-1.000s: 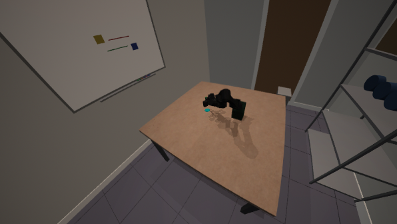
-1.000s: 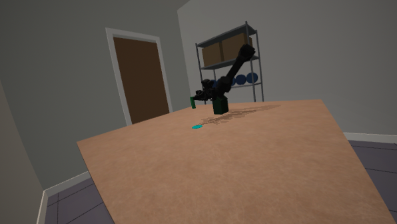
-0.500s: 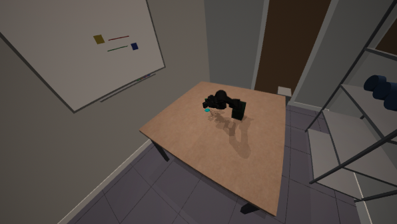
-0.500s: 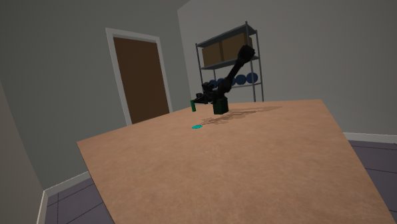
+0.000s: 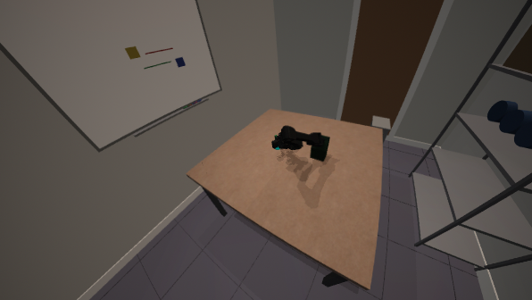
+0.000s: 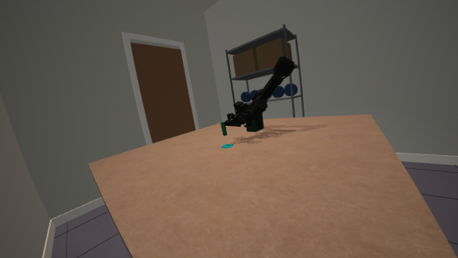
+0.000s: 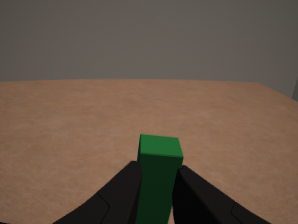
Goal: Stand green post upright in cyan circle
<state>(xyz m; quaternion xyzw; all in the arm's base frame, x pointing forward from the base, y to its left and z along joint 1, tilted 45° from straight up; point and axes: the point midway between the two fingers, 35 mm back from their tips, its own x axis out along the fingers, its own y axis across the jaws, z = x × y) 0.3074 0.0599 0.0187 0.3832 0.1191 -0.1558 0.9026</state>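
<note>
My gripper tip is now 11 cm above the cyan circle and 1 cm past it. Round my gripper tip: green post 2 cm below.
</note>
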